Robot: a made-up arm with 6 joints. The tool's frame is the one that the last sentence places. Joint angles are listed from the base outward.
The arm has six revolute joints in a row. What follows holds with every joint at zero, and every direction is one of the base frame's. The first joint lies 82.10 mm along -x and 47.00 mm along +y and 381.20 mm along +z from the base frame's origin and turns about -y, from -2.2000 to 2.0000 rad. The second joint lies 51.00 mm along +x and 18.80 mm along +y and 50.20 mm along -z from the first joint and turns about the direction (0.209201, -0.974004, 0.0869), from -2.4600 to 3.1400 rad. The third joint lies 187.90 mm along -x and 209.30 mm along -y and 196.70 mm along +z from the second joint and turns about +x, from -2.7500 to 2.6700 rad. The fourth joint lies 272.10 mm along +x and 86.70 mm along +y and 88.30 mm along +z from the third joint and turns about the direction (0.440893, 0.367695, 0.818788), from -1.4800 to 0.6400 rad. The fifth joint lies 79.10 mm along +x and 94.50 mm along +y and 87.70 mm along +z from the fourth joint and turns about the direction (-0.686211, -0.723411, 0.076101), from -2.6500 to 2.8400 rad. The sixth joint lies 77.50 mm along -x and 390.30 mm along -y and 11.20 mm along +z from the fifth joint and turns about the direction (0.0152, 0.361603, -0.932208), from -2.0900 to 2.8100 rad. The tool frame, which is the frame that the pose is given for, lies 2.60 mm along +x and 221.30 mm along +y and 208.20 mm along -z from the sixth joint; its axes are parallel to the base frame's.
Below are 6 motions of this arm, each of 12 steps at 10 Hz.
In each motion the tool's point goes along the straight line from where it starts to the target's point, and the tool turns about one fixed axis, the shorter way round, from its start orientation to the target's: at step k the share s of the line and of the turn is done. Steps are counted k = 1, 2, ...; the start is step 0. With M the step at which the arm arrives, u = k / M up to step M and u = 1 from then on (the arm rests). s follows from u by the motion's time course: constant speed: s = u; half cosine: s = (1 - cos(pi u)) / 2; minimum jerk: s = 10 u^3 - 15 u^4 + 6 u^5.
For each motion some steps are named. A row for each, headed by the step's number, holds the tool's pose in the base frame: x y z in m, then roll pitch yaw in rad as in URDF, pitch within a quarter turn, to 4 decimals.
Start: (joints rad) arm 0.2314 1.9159 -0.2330 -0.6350 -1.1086 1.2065
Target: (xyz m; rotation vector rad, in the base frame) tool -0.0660 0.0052 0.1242 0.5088 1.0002 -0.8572
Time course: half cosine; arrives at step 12
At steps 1, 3, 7, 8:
1: -0.0344 -0.0580 0.3681 1.6576 -0.1336 -0.3215
3: -0.0385 -0.0497 0.3360 1.5099 0.0431 -0.2699
7: -0.0541 -0.0186 0.2161 0.9235 0.7196 -0.3292
8: -0.0580 -0.0109 0.1862 0.7063 0.8715 -0.4432

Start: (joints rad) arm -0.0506 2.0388 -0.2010 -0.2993 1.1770 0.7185
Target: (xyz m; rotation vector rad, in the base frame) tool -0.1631 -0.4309 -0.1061 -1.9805 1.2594 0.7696
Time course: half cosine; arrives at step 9
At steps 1, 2, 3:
1: -0.4254 -0.3609 0.2928 2.0251 0.0845 -2.6312
2: -0.4019 -0.3671 0.2570 2.0677 0.2089 -2.5644
3: -0.3660 -0.3767 0.2023 2.1534 0.3928 -2.4459

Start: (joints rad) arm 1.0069 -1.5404 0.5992 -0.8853 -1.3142 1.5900
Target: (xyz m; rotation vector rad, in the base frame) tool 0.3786 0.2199 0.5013 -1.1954 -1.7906 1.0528
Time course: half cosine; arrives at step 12
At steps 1, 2, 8, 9, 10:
1: 0.1127 0.0958 0.4836 -1.6721 0.4390 2.6813
2: 0.1262 0.1021 0.4845 -1.7005 0.4179 2.6328
8: 0.3110 0.1883 0.4968 -1.9526 0.0370 2.0642
9: 0.3390 0.2014 0.4987 -1.9701 -0.0301 1.9880
10: 0.3605 0.2114 0.5001 -1.9800 -0.0823 1.9302

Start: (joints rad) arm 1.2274 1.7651 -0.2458 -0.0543 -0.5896 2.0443
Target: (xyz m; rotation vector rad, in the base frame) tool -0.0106 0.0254 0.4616 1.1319 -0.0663 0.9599
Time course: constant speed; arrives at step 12
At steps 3, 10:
3: -0.0134 -0.1616 0.4763 1.6868 -0.4345 -0.2395
10: -0.0112 -0.0162 0.4649 1.1585 -0.5540 0.5526

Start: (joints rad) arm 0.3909 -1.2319 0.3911 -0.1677 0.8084 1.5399
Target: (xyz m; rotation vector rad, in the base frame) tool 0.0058 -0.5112 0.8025 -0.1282 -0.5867 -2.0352
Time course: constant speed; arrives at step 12
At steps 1, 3, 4, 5, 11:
1: 0.3537 -0.4054 0.5272 -0.4818 -0.2360 -1.7175
3: 0.2904 -0.4247 0.5773 -0.3316 -0.2790 -1.7861
4: 0.2588 -0.4343 0.6023 -0.2548 -0.2967 -1.8231
5: 0.2272 -0.4439 0.6273 -0.1769 -0.3115 -1.8615
11: 0.0374 -0.5016 0.7775 0.3021 -0.3366 -2.1091

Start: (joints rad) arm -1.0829 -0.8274 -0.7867 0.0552 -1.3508 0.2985
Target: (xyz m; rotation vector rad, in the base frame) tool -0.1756 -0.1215 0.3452 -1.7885 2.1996 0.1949
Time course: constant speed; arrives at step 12
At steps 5, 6, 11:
5: -0.0631 -0.0174 0.3515 -2.7989 0.0986 -2.1682
6: -0.0791 -0.0323 0.3506 -2.8402 0.1234 -2.1078
11: -0.1595 -0.1066 0.3461 -3.0235 0.2812 -1.8181

